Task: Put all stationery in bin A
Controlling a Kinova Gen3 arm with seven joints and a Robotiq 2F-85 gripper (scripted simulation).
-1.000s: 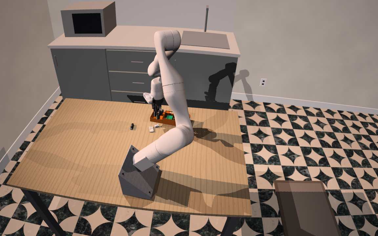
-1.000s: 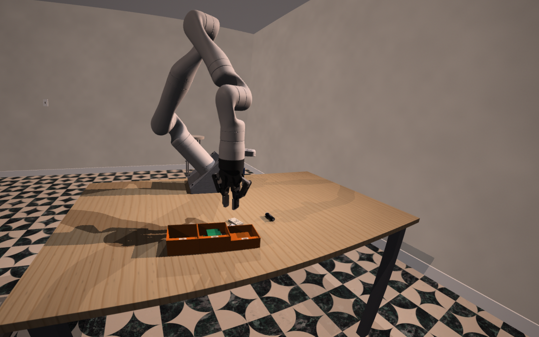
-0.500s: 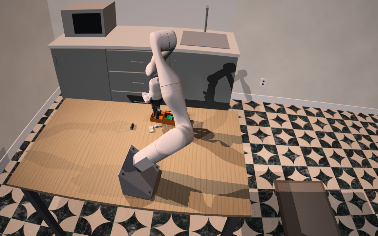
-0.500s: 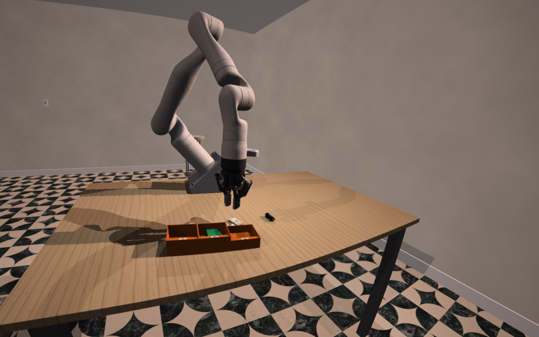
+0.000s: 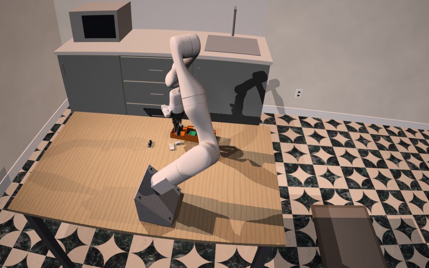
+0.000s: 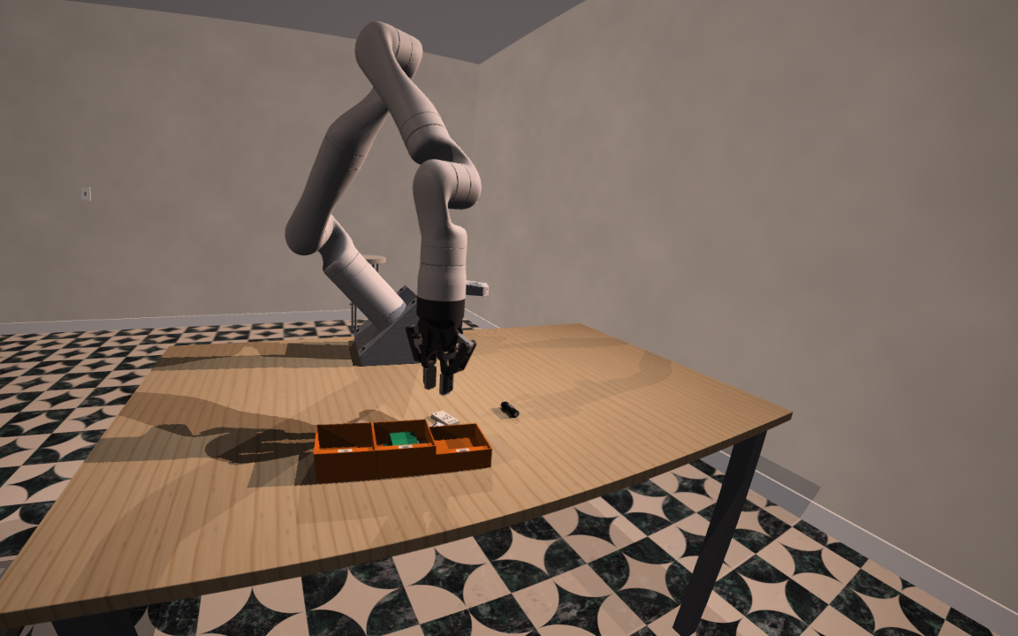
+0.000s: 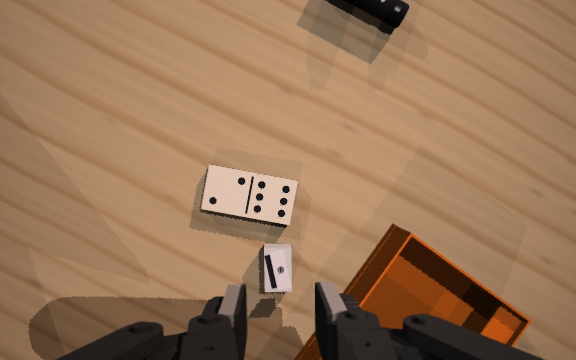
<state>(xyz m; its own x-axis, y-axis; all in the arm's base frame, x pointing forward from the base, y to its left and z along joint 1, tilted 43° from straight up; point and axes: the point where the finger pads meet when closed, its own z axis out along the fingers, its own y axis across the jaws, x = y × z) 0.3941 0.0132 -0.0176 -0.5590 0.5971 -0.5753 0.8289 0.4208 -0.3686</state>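
Now: hand 90 mm above the white pencil sharpener. From my hand the other things lie so: orange three-compartment bin: 80 mm ahead, 70 mm to the right, 70 mm below; then green-and-white eraser: 80 mm below, 70 mm ahead, 60 mm to the right; then green block: 70 mm to the right, 70 mm below, 70 mm ahead.
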